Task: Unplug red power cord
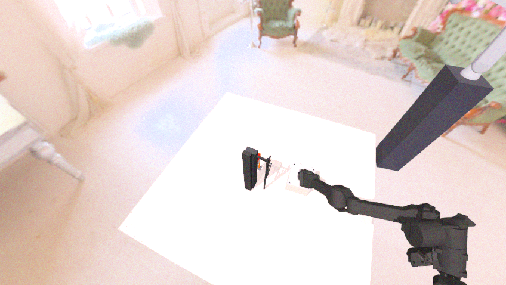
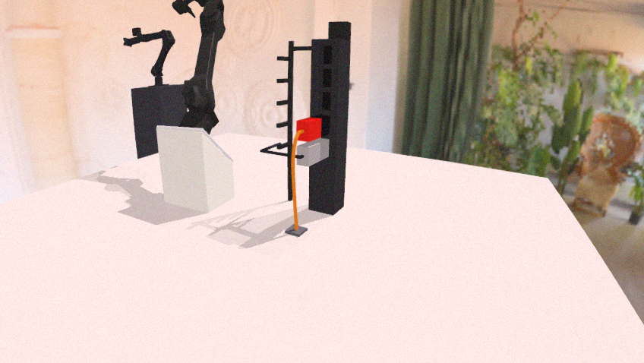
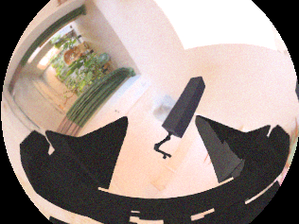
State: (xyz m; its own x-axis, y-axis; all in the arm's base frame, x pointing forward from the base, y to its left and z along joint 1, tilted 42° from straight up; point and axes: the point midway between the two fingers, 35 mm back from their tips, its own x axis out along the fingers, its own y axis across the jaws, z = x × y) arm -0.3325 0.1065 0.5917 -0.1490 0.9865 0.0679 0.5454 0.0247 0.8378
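Right now the red plug is 59 cm ahead of my gripper tip, 50 cm to the right of it and 32 cm below it. Also, from my gripper tip: thin black rack 52 cm ahead, 43 cm to the right, 34 cm below; grey plate 58 cm ahead, 56 cm to the right, 51 cm below.
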